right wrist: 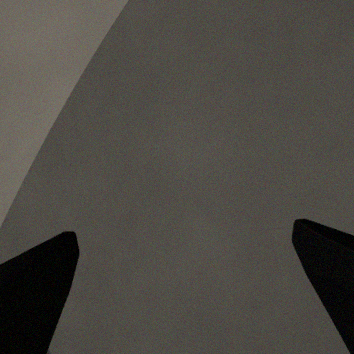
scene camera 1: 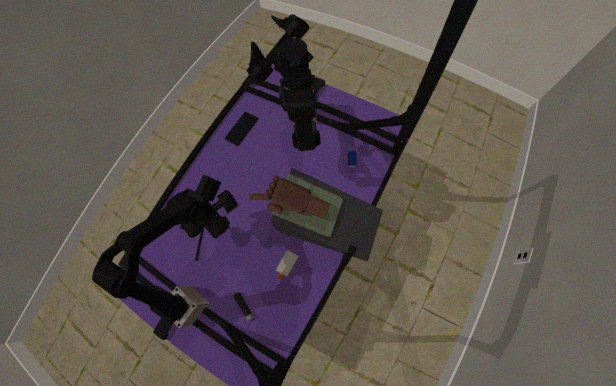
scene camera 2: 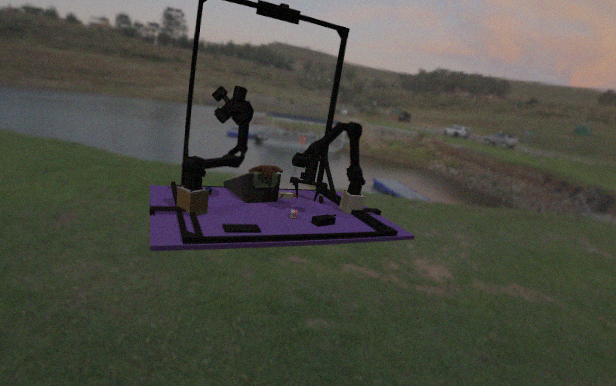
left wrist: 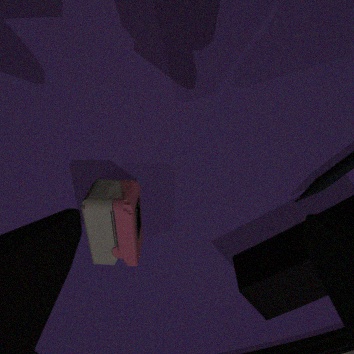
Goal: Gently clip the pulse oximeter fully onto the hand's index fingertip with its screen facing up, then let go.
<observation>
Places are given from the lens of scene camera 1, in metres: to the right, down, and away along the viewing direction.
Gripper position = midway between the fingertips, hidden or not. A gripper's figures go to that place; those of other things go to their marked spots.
my left gripper (scene camera 1: 217, 216): -0.32, 0.08, 0.94
my right gripper (scene camera 1: 262, 29): -0.12, -0.43, 0.66
dark grey plate (scene camera 1: 357, 223): 0.17, 0.10, 0.93
</observation>
